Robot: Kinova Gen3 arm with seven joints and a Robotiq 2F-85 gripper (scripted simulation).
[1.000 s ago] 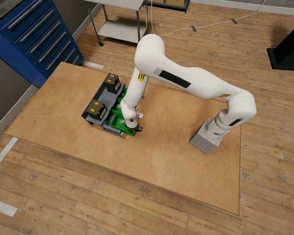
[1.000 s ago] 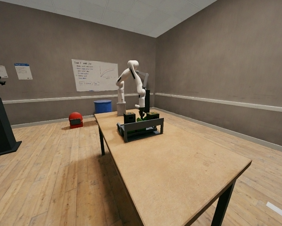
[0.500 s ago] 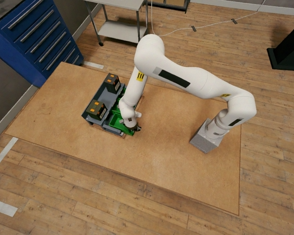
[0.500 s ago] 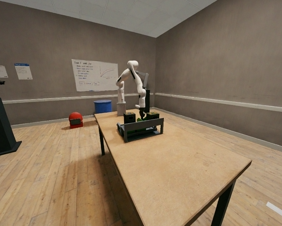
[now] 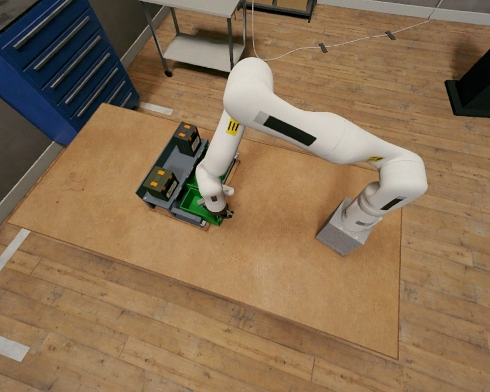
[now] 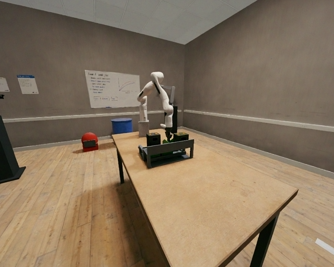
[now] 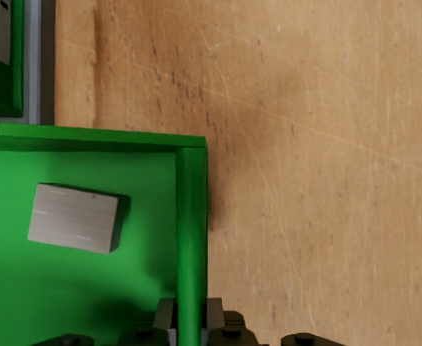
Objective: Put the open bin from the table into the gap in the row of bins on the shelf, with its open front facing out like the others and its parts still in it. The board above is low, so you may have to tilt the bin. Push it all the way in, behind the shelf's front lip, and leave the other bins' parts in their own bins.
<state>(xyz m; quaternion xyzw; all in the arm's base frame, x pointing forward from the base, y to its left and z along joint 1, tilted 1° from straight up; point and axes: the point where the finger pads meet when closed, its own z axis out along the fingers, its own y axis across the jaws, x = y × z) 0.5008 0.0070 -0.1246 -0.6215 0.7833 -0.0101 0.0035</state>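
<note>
The grey part lies 100 mm ahead of my hand, 60 mm to the right of it and 30 mm below it. Also, from my hand: grey shelf (150 mm ahead, 170 mm to the right).
</note>
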